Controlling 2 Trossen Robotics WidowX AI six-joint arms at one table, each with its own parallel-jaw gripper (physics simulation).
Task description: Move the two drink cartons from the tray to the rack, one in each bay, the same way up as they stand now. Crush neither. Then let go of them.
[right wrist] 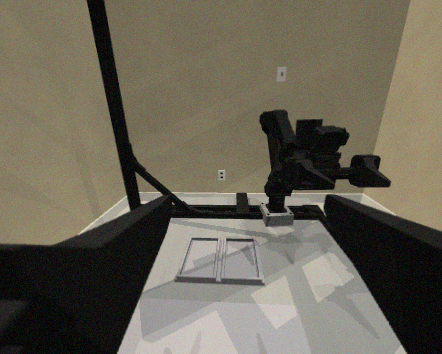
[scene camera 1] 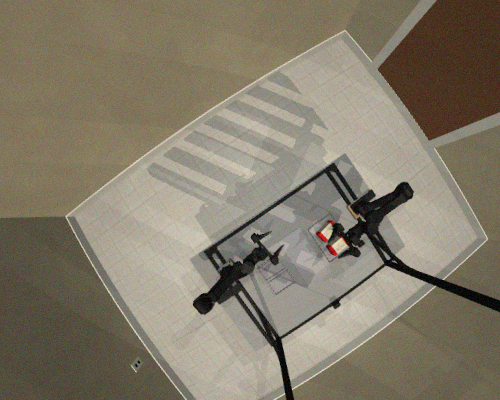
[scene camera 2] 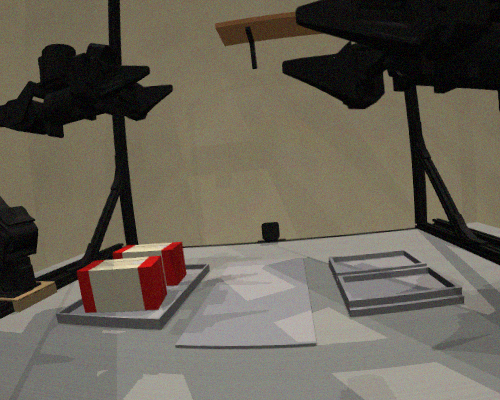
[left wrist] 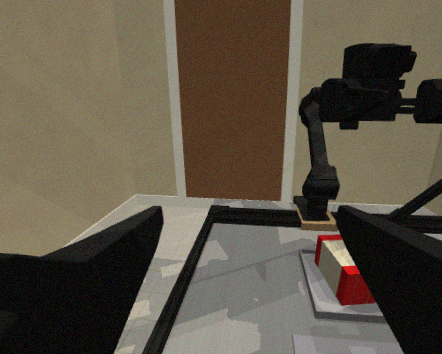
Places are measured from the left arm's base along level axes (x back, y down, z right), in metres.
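Pixels of known places: left gripper, between the fingertips: [right wrist: 362, 185] [scene camera 1: 277, 238] [scene camera 2: 287, 46] [left wrist: 249, 214]; right gripper, between the fingertips: [right wrist: 247, 201] [scene camera 1: 332, 250] [scene camera 2: 162, 79] [left wrist: 427, 96]; left arm's base, origin of its link: [right wrist: 275, 208] [scene camera 1: 229, 271]; right arm's base, origin of its link: [scene camera 1: 357, 208] [scene camera 2: 18, 289] [left wrist: 315, 215].
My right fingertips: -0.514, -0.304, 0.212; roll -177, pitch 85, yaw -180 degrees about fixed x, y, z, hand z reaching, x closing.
Note:
For each thing: its top centre in the pictures, then the offset to it from my right fingertips, as dx, dy, dz.
- grey tray, centre of its top: [scene camera 2: 143, 285] [left wrist: 373, 278] [scene camera 1: 330, 238] -0.091, +0.332, +0.055
- grey rack, centre of its top: [scene camera 2: 383, 269] [right wrist: 220, 254] [scene camera 1: 276, 275] +0.316, +0.328, +0.008
Two cream cartons with red ends rest side by side on the grey tray [scene camera 1: 319, 244] [scene camera 2: 110, 322] [left wrist: 345, 317]. The nearer one in scene camera 2 is a carton [scene camera 1: 325, 232] [scene camera 2: 119, 287] [left wrist: 332, 265]; the other carton [scene camera 1: 337, 245] [scene camera 2: 175, 262] is behind it. The grey rack [scene camera 2: 405, 298] [right wrist: 220, 260] has two empty bays. My left gripper [scene camera 1: 276, 239] [scene camera 2: 291, 41] [left wrist: 249, 214] is open and empty, high above the table. My right gripper [scene camera 2: 160, 79] [right wrist: 247, 201] is open and empty, high above the tray side; from above, its fingers partly cover the cartons.
A thin flat panel [scene camera 2: 250, 325] lies between tray and rack. A black frame rail [left wrist: 187, 280] runs along the table edge, with upright posts [scene camera 2: 120, 165] at the corners. A small black box [scene camera 2: 270, 231] is at the far edge in scene camera 2.

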